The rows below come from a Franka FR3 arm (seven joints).
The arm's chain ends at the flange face. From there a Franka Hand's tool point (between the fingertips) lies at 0.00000 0.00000 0.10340 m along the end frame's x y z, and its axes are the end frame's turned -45 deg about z.
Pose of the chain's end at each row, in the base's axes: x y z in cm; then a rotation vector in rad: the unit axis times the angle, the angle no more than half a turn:
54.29, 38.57, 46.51, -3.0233, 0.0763, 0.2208
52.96, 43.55, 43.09, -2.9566, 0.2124, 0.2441
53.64, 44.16, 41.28, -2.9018, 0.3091, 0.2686
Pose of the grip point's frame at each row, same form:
52.82, 39.73, 36.34, -2.7826, -1.0712, 0.1385
51.41, 45.38, 33.03, -2.7721, -0.9217, 0.1282
52.01, 46.50, 31.34, -2.7564, -0.8123, 0.1274

